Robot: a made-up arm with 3 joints. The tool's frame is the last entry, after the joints.
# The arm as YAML. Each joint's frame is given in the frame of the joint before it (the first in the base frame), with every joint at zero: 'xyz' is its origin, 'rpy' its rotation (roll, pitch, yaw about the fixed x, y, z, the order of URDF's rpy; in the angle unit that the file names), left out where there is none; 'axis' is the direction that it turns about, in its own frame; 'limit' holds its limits. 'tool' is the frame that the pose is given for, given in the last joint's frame.
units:
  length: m
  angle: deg
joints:
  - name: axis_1
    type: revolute
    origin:
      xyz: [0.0, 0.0, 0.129]
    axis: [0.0, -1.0, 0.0]
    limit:
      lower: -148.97
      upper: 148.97
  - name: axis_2
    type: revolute
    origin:
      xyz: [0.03, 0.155, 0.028]
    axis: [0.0, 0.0, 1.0]
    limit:
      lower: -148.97
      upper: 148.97
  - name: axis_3
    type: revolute
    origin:
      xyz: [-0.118, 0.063, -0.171]
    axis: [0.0, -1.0, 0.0]
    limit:
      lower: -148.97
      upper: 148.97
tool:
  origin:
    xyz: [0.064, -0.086, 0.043]
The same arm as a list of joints. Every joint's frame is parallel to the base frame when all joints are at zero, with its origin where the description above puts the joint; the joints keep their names.
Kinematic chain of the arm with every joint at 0, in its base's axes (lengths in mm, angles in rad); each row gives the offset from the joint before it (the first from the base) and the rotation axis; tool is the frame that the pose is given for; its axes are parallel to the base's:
axis_1: xyz 0.0 0.0 129.0 axis -y
axis_2: xyz 30.0 155.0 28.0 axis +z
axis_3: xyz -118.0 63.0 -171.0 axis -y
tool: xyz 64.0 -86.0 43.0
Joint limits (rad, base to tool): -2.6000..2.6000 -2.6000..2.6000 -2.6000..2.6000

